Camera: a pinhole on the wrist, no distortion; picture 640 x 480 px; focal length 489.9 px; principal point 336.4 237.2 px. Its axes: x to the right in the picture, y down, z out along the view. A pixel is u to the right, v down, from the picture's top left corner.
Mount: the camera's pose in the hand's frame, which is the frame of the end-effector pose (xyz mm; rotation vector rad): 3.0 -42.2 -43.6 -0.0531 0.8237 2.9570
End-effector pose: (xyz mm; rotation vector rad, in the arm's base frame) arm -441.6 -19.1 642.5 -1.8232 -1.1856 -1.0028
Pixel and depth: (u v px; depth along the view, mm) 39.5 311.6 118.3
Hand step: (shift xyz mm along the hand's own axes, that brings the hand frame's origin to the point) 71.4 -0.6 70.6
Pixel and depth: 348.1 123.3 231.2
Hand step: -1.6 123.6 126.2
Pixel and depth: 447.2 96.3 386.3
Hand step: -80.9 257.7 225.1
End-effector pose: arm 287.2 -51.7 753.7 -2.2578 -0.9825 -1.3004
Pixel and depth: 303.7 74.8 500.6
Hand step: 42.2 356.5 301.0
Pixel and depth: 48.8 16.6 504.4
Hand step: 308.8 395.0 286.5
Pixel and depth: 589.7 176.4 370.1
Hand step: -189.4 199.9 239.4
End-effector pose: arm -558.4 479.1 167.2 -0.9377 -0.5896 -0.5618
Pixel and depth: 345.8 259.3 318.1
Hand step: -8.7 110.5 235.6
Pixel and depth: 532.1 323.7 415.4
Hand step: -174.0 120.0 340.9
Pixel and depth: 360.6 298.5 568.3
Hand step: -38.5 192.8 477.8
